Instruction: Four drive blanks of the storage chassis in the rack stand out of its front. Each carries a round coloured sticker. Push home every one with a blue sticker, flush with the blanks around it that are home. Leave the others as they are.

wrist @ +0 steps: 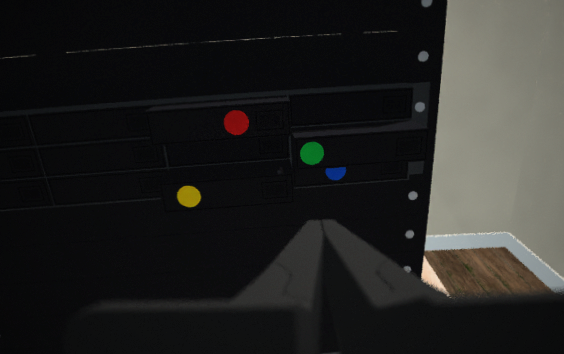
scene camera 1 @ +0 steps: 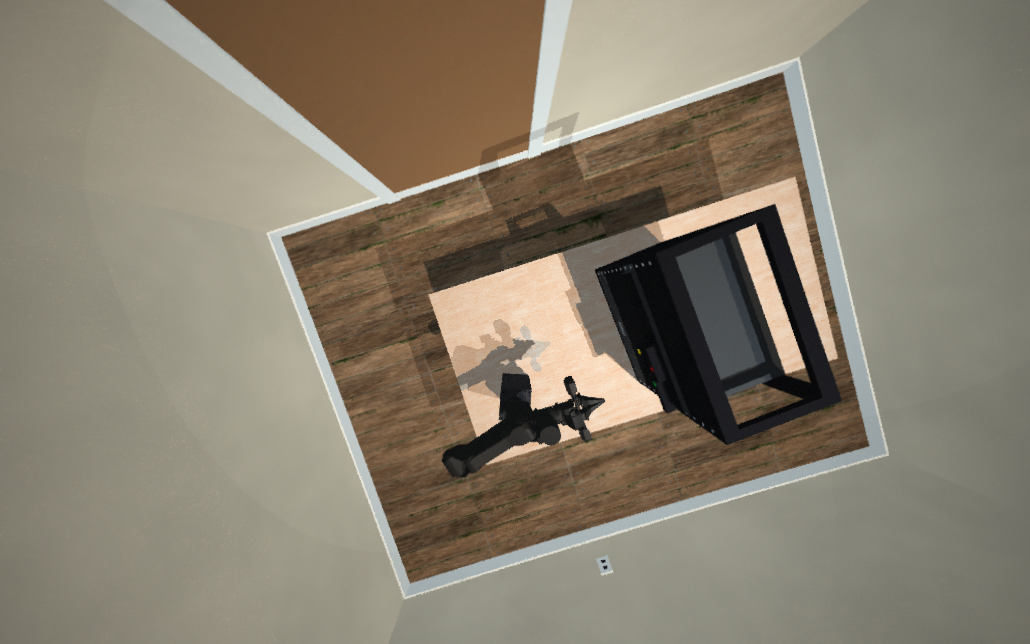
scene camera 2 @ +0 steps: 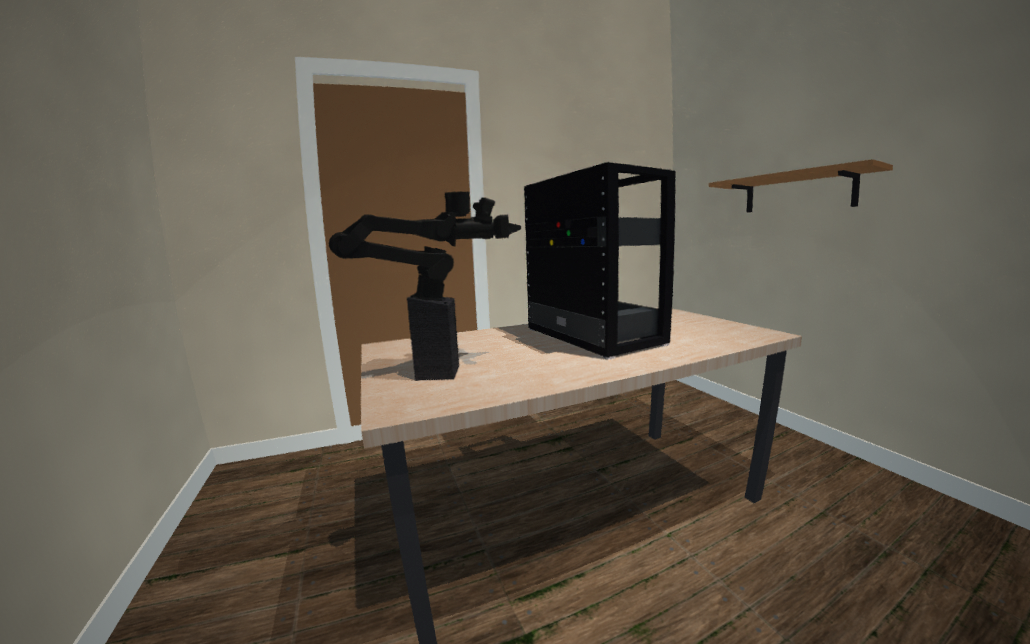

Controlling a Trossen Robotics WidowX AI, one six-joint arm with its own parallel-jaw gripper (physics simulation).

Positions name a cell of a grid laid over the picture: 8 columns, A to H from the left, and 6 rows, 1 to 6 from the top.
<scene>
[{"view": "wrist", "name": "my gripper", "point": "E4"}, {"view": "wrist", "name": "rack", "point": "B3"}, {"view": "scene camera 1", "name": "my gripper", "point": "E4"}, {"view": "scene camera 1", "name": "rack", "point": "F3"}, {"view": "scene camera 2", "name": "my gripper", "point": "E3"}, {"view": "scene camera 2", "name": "rack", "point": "E3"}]
</scene>
